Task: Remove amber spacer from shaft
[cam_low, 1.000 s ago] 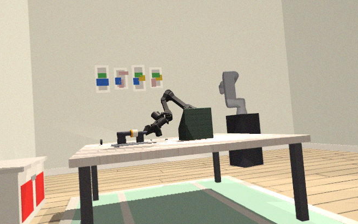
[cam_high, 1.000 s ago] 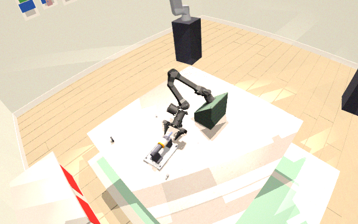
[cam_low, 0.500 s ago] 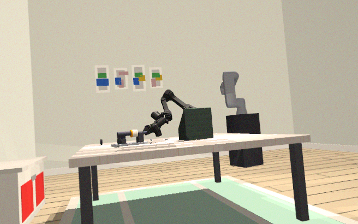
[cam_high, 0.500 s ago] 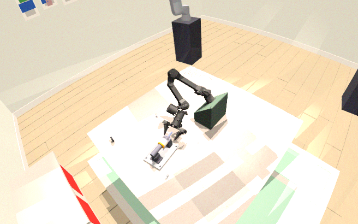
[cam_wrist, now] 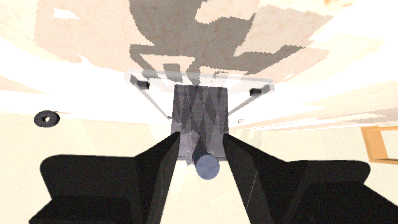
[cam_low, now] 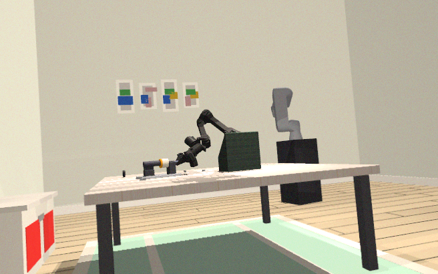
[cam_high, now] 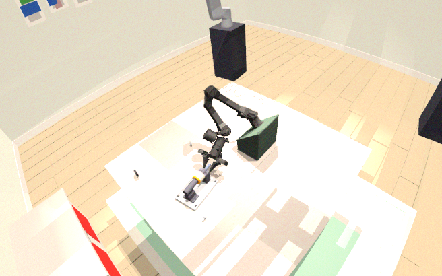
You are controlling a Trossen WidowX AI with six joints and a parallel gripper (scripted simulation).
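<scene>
My gripper tip is 60 mm short of the blue-grey shaft and 20 mm below it. Round my gripper tip: white spacer 60 mm ahead, 20 mm above; then amber spacer 90 mm ahead, 20 mm above; then small dark ring 240 mm ahead, 390 mm to the right, 40 mm below.
</scene>
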